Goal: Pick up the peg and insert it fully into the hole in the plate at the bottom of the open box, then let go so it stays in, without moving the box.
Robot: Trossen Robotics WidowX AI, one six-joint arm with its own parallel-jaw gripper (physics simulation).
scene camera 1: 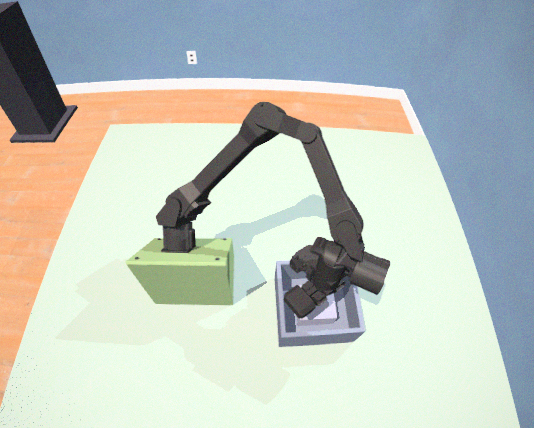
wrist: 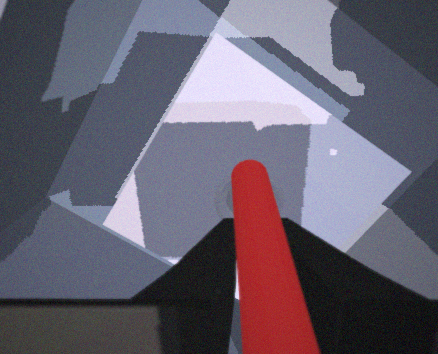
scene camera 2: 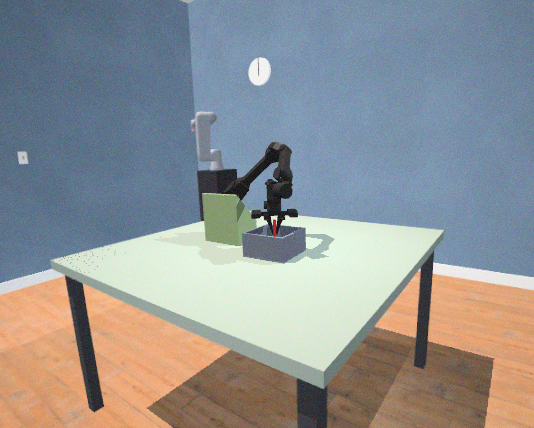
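Seen in the pictures: gripper, between the fingertips: (scene camera 1: 318, 297) (wrist: 254, 230) (scene camera 2: 274, 234); arm's base, origin of its link: (scene camera 1: 178, 248) (scene camera 2: 227, 206).
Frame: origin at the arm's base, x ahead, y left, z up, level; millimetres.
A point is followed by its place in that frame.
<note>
The red peg (scene camera 2: 274, 228) @(y -63, x 329, z -57 mm) (wrist: 265, 260) @(y -54, x 321, z -46 mm) is held between the fingers of my gripper (scene camera 2: 274, 233) @(y -64, x 330, z -82 mm) (wrist: 254, 230) @(y -64, x 330, z -82 mm), its far end pointing down into the open blue-grey box (scene camera 1: 320, 336) @(y -159, x 331, z -77 mm) (scene camera 2: 267, 249) @(y -156, x 364, z -117 mm). In scene camera 1 the gripper body hides the peg and fingertips. The pale square plate (scene camera 1: 327, 312) @(y -92, x 354, z -105 mm) (wrist: 215, 70) @(y -33, x 287, z -105 mm) lies on the box floor. In the wrist view the peg's rounded far end overlaps the round hole (wrist: 229, 200) @(y -72, x 325, z -112 mm), whose edges show on both sides of the peg. The gap between peg end and plate cannot be judged.
The box walls surround the fingers closely. The green base block (scene camera 1: 192, 282) @(y -72, x 42, z -17 mm) (scene camera 2: 220, 220) @(y -74, x 23, z -53 mm) carrying the arm stands beside the box on the pale green table (scene camera 1: 150, 380) @(y -278, x -57, z -163 mm) (scene camera 2: 250, 300) @(y -461, x 541, z -163 mm). A dark pedestal (scene camera 1: 40, 90) (scene camera 2: 218, 181) stands behind, bearing a grey arm (scene camera 2: 203, 137).
</note>
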